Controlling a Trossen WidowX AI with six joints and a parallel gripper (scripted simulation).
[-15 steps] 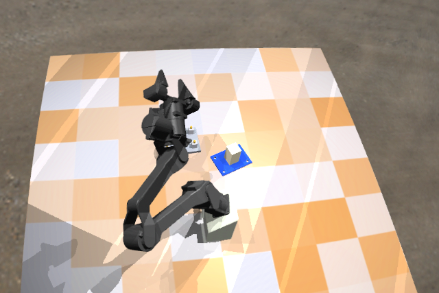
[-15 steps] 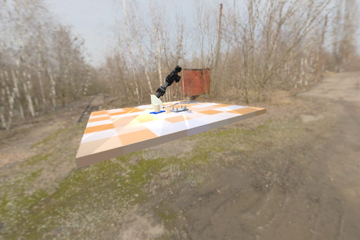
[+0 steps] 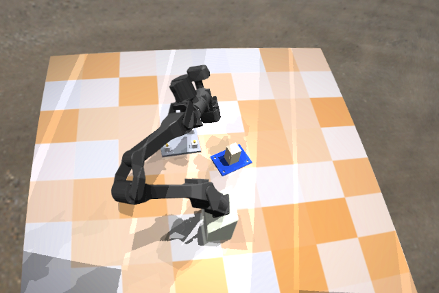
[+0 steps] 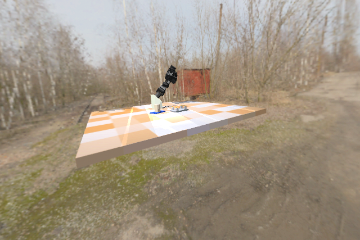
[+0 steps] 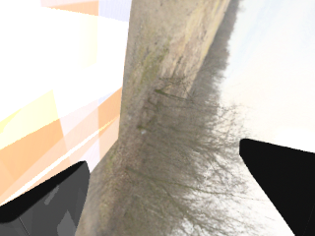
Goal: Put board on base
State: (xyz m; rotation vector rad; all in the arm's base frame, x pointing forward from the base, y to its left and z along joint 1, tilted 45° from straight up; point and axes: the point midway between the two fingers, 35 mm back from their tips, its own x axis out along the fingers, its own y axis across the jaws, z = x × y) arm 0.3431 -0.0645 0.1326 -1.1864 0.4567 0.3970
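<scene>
Right now my gripper tip is 110 mm past the flat blue board, 100 mm to the left of it and 270 mm above it. The rest, counted from my gripper tip: grey base 40 mm behind, 100 mm to the left, 280 mm below.
</scene>
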